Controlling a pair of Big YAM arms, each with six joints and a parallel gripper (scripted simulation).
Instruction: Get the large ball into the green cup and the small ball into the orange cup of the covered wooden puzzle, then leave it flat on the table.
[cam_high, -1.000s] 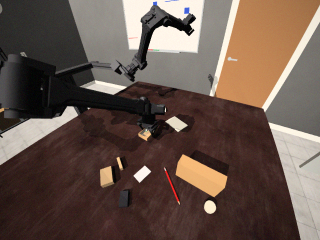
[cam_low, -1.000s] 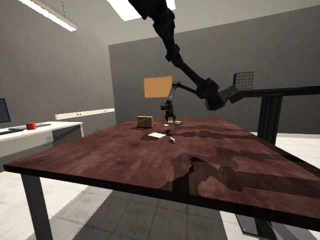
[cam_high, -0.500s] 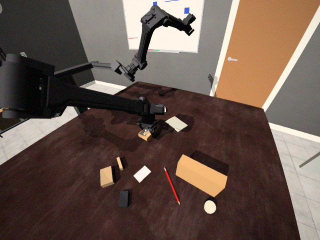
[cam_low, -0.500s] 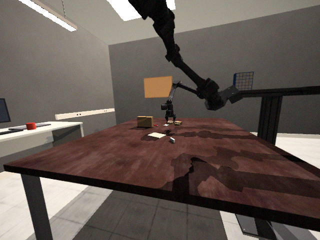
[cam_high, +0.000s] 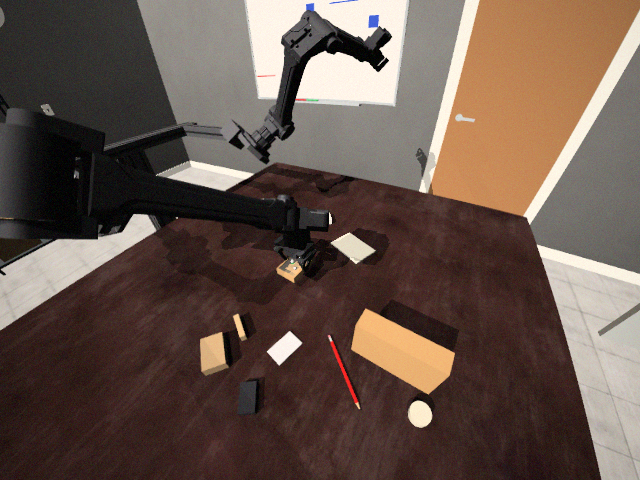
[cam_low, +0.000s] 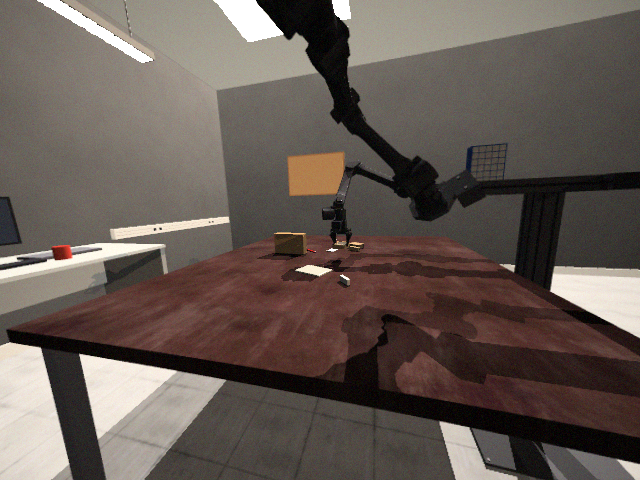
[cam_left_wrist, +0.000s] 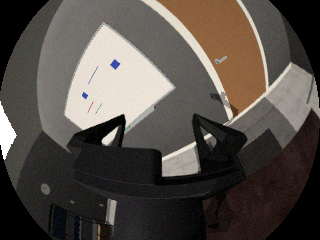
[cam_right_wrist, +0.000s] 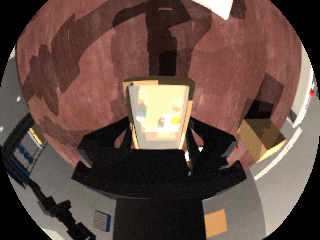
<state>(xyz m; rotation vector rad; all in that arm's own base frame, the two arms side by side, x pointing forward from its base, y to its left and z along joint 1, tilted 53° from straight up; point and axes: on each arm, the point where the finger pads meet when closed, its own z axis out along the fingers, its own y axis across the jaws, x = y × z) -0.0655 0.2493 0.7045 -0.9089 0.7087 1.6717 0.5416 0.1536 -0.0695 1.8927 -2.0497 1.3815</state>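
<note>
Now: the wooden puzzle 1 cm below my right hand. Round my right hand: pale flat card (6 cm ahead, 25 cm to the left, 8 cm below); then red pencil (27 cm ahead, 16 cm to the right, 8 cm below); then cardboard box (36 cm ahead, 7 cm to the right, 2 cm below).
</note>
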